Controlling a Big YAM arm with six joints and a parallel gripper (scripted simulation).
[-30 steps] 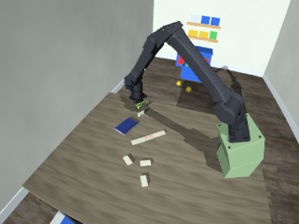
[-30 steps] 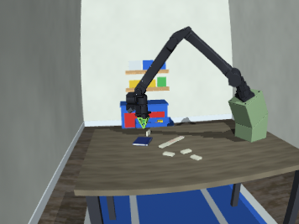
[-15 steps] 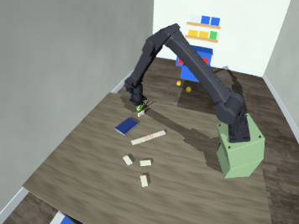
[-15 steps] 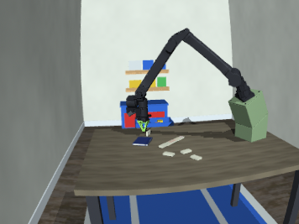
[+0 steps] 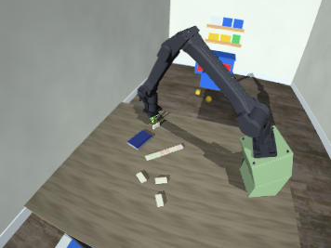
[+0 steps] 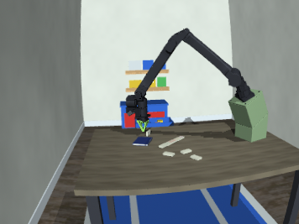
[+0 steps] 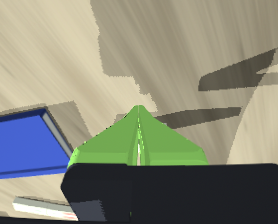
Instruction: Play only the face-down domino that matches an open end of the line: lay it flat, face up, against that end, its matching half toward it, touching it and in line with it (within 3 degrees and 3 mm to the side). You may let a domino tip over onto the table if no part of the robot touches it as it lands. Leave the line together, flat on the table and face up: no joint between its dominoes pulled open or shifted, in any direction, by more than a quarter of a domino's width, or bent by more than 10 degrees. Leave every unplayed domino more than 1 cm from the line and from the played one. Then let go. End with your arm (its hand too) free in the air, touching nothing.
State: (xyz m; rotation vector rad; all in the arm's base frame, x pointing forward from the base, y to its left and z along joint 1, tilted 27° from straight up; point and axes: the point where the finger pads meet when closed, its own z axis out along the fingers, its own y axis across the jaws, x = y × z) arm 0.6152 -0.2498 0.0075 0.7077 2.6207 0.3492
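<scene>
The domino is 30 mm behind my hand, 20 mm to the left of it and 20 mm below it.
</scene>
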